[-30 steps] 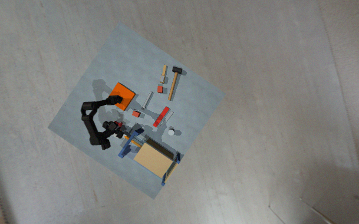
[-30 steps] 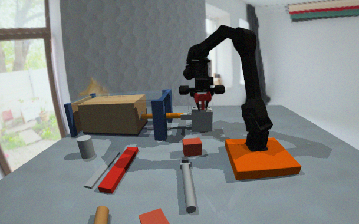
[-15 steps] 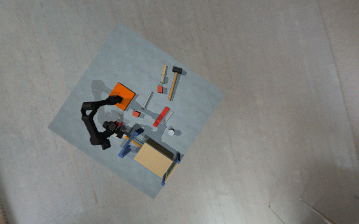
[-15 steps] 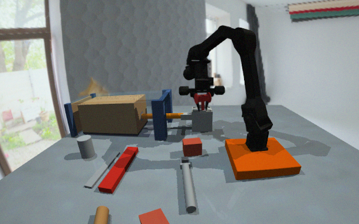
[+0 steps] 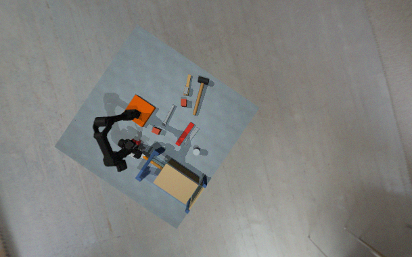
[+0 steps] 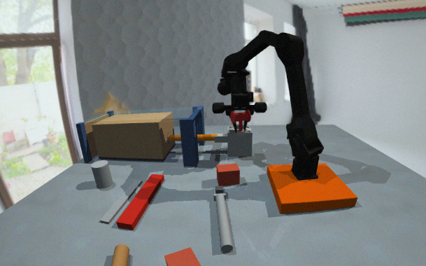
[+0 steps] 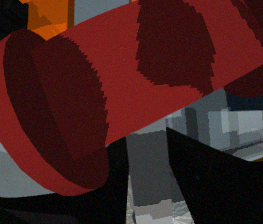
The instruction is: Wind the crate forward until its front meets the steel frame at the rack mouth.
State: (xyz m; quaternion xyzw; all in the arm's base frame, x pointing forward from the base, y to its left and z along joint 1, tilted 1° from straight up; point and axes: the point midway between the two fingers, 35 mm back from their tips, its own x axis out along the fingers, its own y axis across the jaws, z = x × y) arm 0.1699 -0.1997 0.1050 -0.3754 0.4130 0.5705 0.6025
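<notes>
Now: the red knob 5 cm above my gripper tip and 3 cm to the left of it. Round my gripper tip: grey crank handle 2 cm above, 1 cm to the right; grey winch 8 cm to the right, 7 cm below, 2 cm behind; frame 15 cm ahead, 8 cm to the right, 1 cm above.
</notes>
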